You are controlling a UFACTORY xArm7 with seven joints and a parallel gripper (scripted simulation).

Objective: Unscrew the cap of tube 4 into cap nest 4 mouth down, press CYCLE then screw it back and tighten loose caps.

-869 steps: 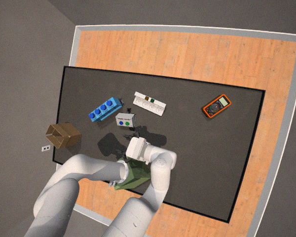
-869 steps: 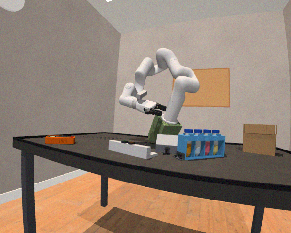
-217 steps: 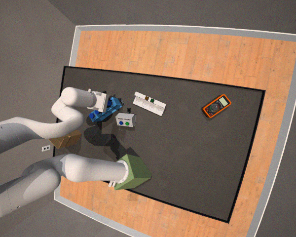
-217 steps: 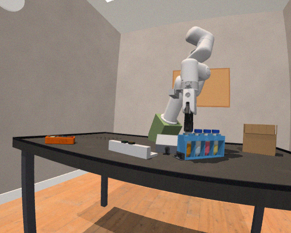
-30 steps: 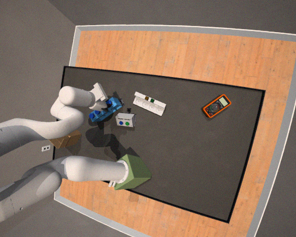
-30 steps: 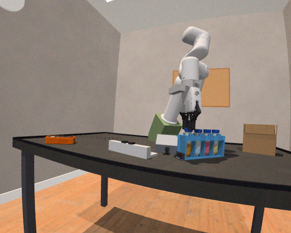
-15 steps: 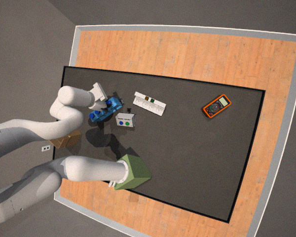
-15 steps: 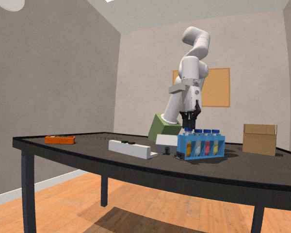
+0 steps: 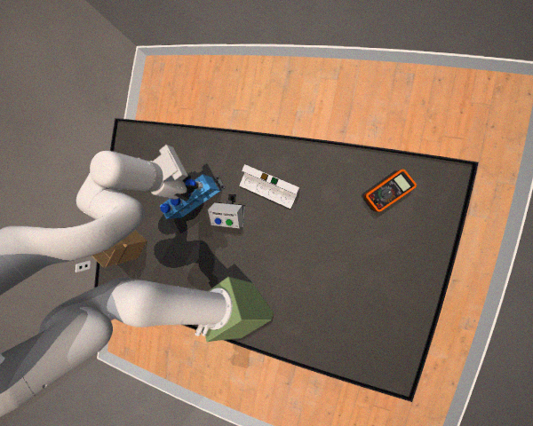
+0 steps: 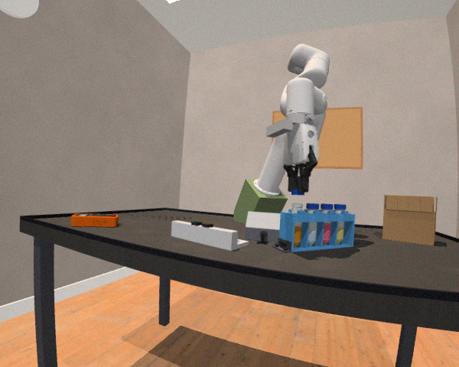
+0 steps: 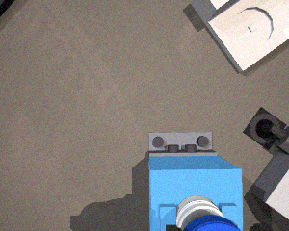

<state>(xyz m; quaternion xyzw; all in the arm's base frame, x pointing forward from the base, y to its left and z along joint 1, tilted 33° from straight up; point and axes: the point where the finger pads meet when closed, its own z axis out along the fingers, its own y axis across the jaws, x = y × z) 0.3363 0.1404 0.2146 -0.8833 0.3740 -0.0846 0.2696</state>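
The tube neck lies 60 mm below my hand. Also, from my hand: blue cycle key 110 mm behind, 100 mm to the right, 100 mm below; then blue cap 20 mm below; then key housing 80 mm behind, 120 mm to the right, 120 mm below.
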